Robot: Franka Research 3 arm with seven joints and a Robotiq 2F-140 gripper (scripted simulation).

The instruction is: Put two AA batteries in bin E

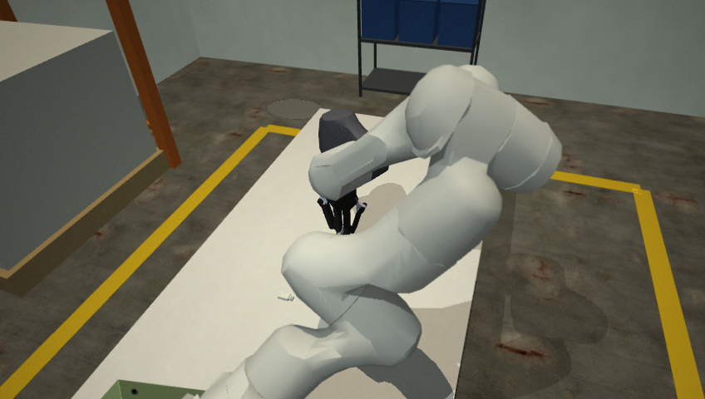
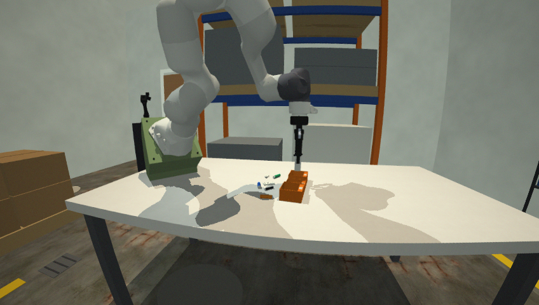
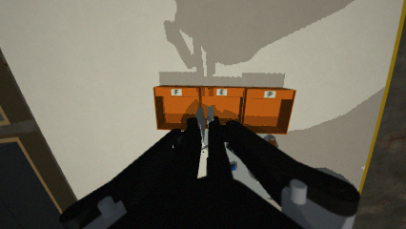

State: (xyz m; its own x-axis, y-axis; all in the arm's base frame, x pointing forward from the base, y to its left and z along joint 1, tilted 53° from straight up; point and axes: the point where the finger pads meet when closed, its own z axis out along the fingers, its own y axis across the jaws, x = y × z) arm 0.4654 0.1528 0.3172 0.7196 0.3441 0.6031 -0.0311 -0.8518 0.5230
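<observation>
The green AA battery lies 9 cm behind my hand, 12 cm to the left of it and 10 cm below it. The rest, counted from my hand: orange bin row: 1 cm behind, 2 cm to the right, 9 cm below; then domino: 13 cm behind, 2 cm to the left, 11 cm below; then black stick: 12 cm behind, 4 cm to the right, 11 cm below.
</observation>
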